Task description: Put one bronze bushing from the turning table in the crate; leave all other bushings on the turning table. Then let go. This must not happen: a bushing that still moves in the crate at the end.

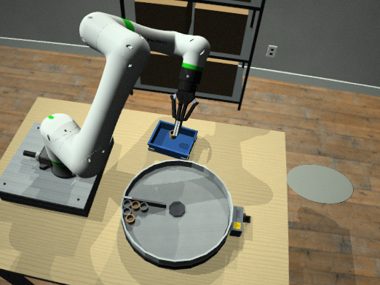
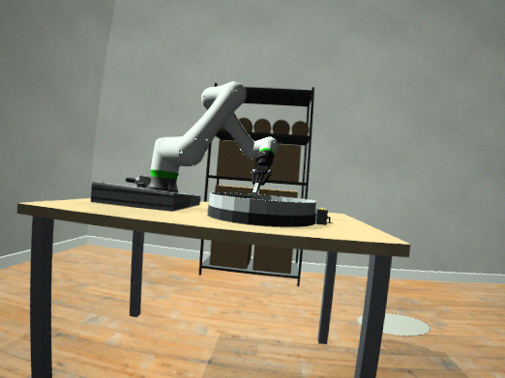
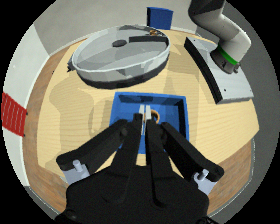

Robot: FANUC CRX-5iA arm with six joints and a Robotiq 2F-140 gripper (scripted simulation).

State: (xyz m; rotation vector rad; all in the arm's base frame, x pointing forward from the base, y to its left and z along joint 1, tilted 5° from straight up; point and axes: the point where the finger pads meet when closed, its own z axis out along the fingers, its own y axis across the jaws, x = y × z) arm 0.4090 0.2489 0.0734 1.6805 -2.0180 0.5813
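Now: the blue crate 80 mm below my hand, 20 mm behind it and 10 mm to the right of it. Also, from my hand: round grey turning table (350 mm to the right, 70 mm ahead, 50 mm below).
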